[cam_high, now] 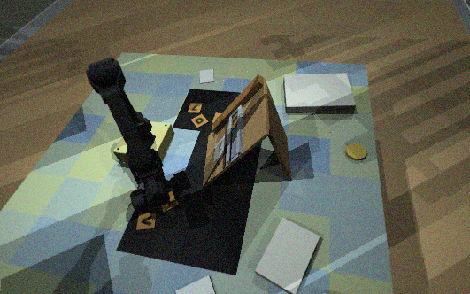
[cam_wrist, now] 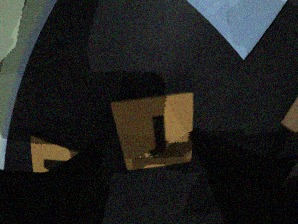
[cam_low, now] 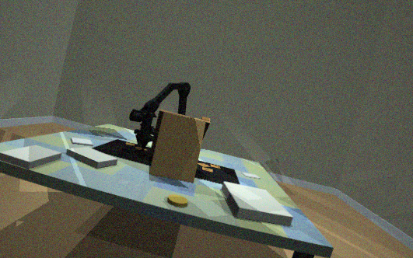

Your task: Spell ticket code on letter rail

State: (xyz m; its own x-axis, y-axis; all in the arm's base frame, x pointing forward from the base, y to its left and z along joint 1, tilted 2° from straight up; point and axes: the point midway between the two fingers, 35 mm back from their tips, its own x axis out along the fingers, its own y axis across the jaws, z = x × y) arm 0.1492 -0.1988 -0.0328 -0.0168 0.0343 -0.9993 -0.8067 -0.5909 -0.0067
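My gripper tip is 50 mm past the v tile and 80 mm to the left of it. Also, from my gripper tip: white ticket (150 mm ahead, 190 mm to the left, 80 mm above); j tile (right at my gripper tip); black mat (50 mm ahead, 200 mm to the left).
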